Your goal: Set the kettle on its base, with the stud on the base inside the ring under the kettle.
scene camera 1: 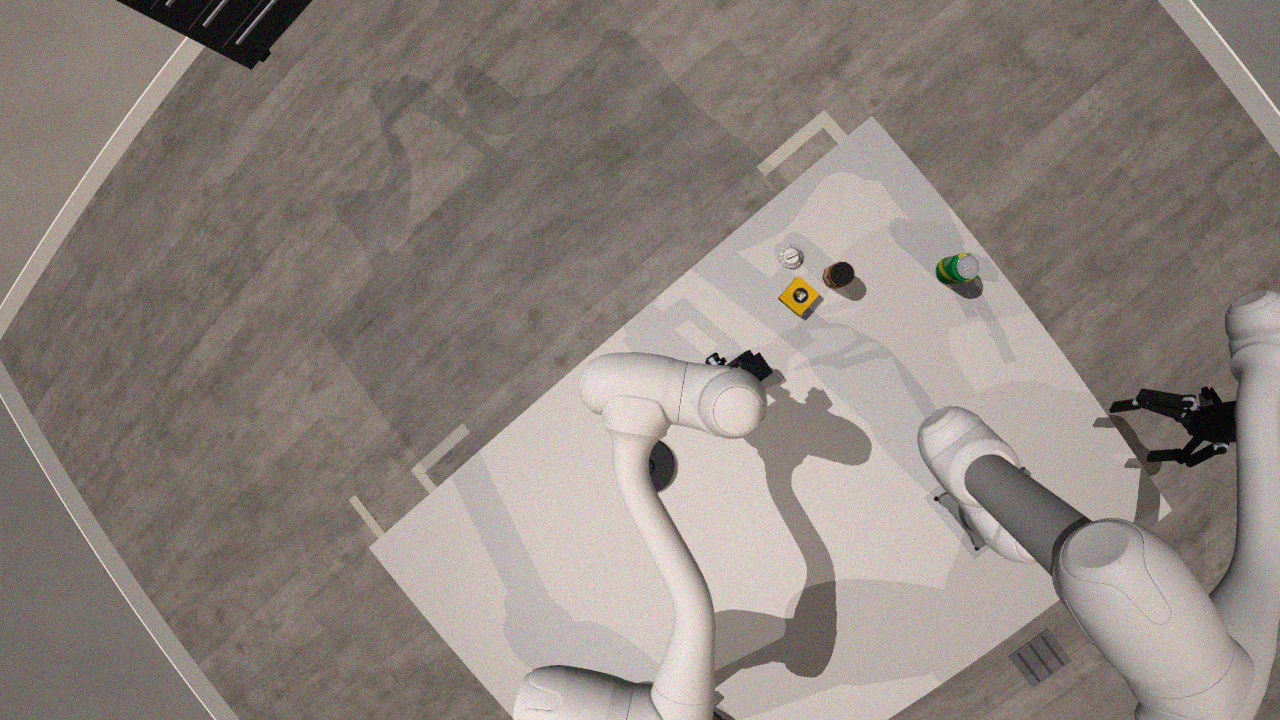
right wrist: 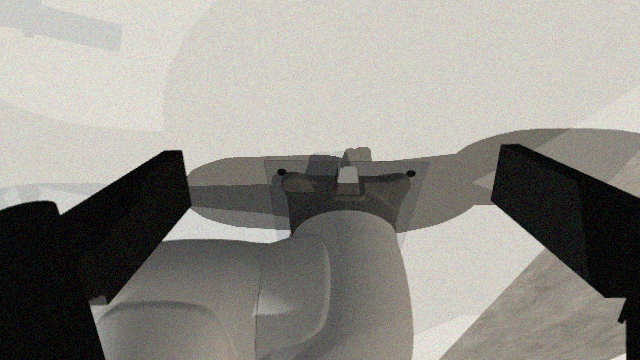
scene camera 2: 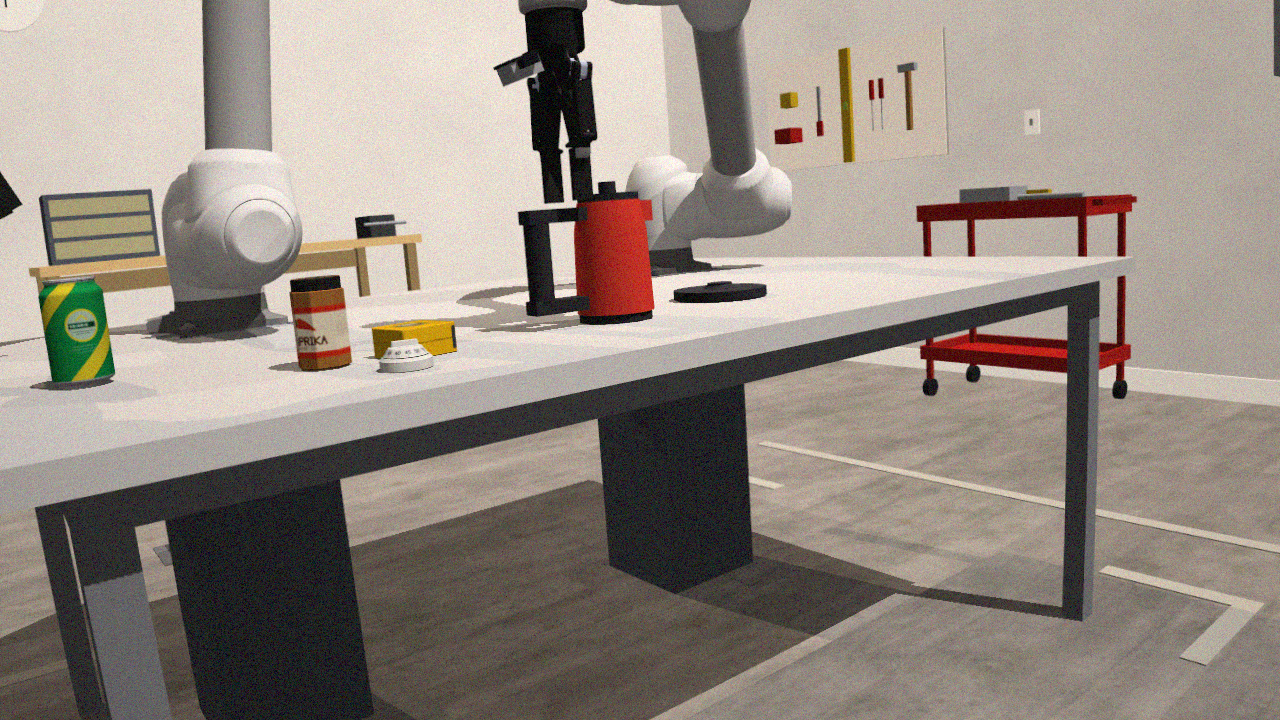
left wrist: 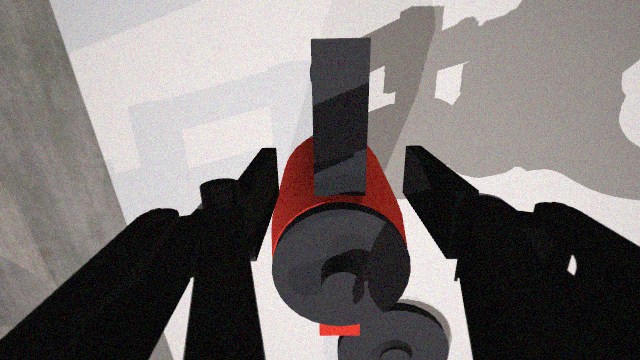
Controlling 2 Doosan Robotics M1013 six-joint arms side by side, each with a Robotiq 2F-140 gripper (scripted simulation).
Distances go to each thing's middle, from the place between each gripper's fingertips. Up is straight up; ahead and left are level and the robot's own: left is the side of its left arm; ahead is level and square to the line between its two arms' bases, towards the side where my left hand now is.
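The red kettle (scene camera 2: 613, 276) is 3 cm to the left of my left hand (scene camera 2: 568, 201) and 10 cm below it. Measured from my left hand, the round black base (scene camera 2: 722, 291) is 6 cm behind, 32 cm to the left and 18 cm below; the yellow box (scene camera 2: 438, 337) is 3 cm ahead, 25 cm to the right and 18 cm below; the white dial timer (scene camera 2: 408, 355) is 12 cm ahead, 30 cm to the right and 18 cm below.
Relative to the paprika jar (scene camera 2: 318, 307), my right gripper (scene camera 1: 1131, 432) is 18 cm above it, 26 cm to the right of it and 66 cm short of it. Measured from my right hand, the yellow box is 36 cm to the left, 68 cm ahead and 21 cm below; the white dial timer is 31 cm to the left, 77 cm ahead and 22 cm below; the red kettle is 64 cm to the left, 65 cm ahead and 14 cm below.
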